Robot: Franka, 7 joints.
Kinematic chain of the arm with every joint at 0, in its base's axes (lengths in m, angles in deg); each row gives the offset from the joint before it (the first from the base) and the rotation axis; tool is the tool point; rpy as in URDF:
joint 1: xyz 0 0 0.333 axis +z
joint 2: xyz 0 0 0 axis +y
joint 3: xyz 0 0 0.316 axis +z
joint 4: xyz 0.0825 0 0 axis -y
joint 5: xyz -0.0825 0 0.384 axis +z
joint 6: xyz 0 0 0 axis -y
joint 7: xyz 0.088 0 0 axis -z
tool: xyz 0 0 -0.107 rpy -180 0 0
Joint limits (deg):
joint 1: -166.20..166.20
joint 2: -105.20..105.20
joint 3: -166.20..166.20
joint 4: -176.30..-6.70
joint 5: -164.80..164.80
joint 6: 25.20..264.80
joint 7: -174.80..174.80
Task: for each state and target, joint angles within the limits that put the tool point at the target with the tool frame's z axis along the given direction. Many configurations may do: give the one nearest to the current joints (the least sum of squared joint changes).
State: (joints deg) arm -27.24 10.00 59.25 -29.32 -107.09 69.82 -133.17
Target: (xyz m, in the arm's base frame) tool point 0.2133 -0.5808 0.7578 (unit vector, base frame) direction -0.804 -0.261 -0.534
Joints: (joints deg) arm -65.52 45.27 47.55 -14.10 -109.91 57.98 -133.17
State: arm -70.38 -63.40 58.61 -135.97 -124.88 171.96 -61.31
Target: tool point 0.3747 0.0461 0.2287 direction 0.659 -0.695 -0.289
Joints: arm -76.90 -81.80 91.07 -144.70 -121.82 190.78 -61.31
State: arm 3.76 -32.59 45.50 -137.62 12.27 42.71 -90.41
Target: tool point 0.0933 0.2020 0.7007 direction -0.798 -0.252 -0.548
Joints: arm 29.66 -37.17 6.76 -112.45 42.98 25.20 -90.41
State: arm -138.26 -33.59 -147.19 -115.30 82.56 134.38 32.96
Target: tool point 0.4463 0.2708 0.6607 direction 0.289 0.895 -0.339
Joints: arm -165.94 16.28 -166.20 -114.10 74.08 134.68 32.96
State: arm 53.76 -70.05 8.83 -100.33 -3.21 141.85 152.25
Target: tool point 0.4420 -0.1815 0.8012 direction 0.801 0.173 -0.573
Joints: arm 44.75 -33.61 -46.34 -99.22 -8.72 128.95 152.25
